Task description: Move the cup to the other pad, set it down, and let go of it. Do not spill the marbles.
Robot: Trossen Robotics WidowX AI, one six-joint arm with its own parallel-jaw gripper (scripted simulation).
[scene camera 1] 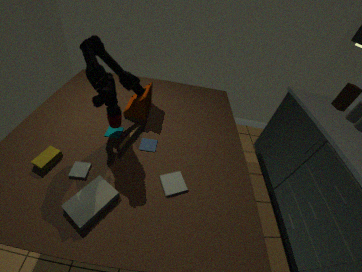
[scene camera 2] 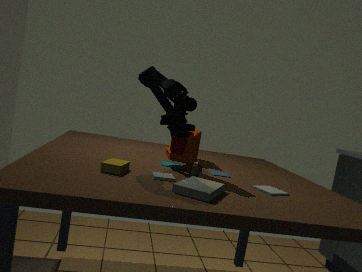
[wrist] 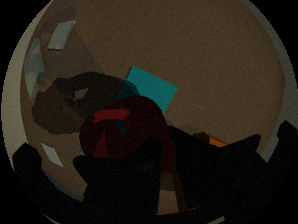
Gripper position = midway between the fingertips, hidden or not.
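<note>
There's a grey box point(scene camera 1: 85, 205) that I can also see in scene camera 2 point(scene camera 2: 203, 189) and in the wrist view point(wrist: 34, 71). I see a cyan pad point(wrist: 138, 83) too, and my gripper's there as well, my gripper point(wrist: 164, 130).
</note>
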